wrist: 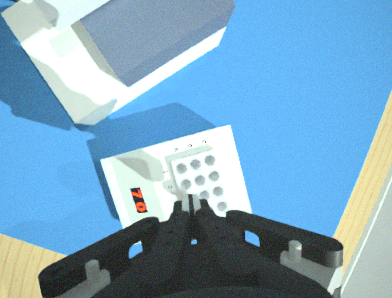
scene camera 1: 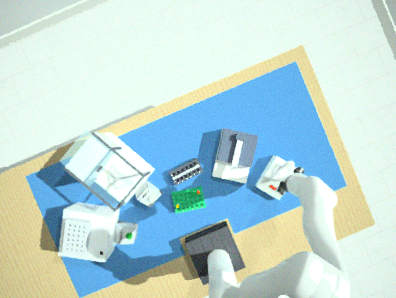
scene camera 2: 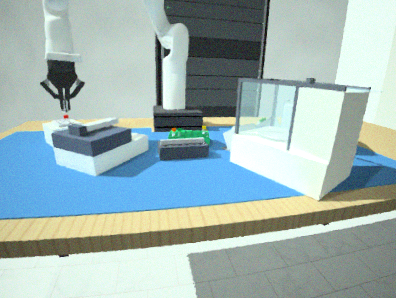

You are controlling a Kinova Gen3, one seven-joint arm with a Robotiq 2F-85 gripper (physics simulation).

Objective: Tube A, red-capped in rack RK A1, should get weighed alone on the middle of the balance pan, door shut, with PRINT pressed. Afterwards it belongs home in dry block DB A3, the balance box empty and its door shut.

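Places are measured from the arm's base along level axes (x ahead, y down, z left), in millimetres.
Pixels of known places: gripper, fingertip midpoint: (wrist: 190, 204) (scene camera 2: 65, 112); arm's base, link origin: (scene camera 1: 218, 260) (scene camera 2: 174, 107).
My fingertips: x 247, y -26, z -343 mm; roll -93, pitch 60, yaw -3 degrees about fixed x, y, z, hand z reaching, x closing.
Note:
Ahead of a thing's pixels: the offset from my fingertips to its top centre. "spot": to the spot under its first point.
My gripper (scene camera 2: 65, 108) (wrist: 190, 204) is shut with nothing between its fingertips. It points down above the white dry block @(dx -7, dy +28, dz +11 mm) (scene camera 1: 267, 175) (scene camera 2: 50, 131) (wrist: 239, 180), whose display reads 70. A red cap @(dx -5, dy +11, dz -4 mm) (scene camera 2: 65, 116) stands on the block right below the fingertips; the fingers hide it in the wrist view. The balance (scene camera 1: 142, 167) (scene camera 2: 312, 167) has a glass-walled box; I cannot tell how its door stands. Its pale pan (scene camera 2: 274, 132) shows faintly through the glass, with no tube discernible on it. A small white panel @(spot: dx +94, dy +26, dz +529 mm) (scene camera 1: 148, 194) stands beside the balance.
A device with a dark lid @(dx +133, dy -4, dz +153 mm) (scene camera 1: 227, 145) (scene camera 2: 95, 139) (wrist: 165, 37) stands beside the dry block. A green rack @(dx +15, dy +68, dz +388 mm) (scene camera 1: 188, 200) (scene camera 2: 189, 134) holds orange-red and yellow caps. A dark rack @(dx +131, dy +50, dz +362 mm) (scene camera 1: 185, 171) (scene camera 2: 183, 151) stands next to it. A white device @(dx +6, dy -72, dz +760 mm) (scene camera 1: 92, 212) with a small green-topped box @(spot: dx -20, dy +18, dz +683 mm) (scene camera 1: 120, 233) stands left.

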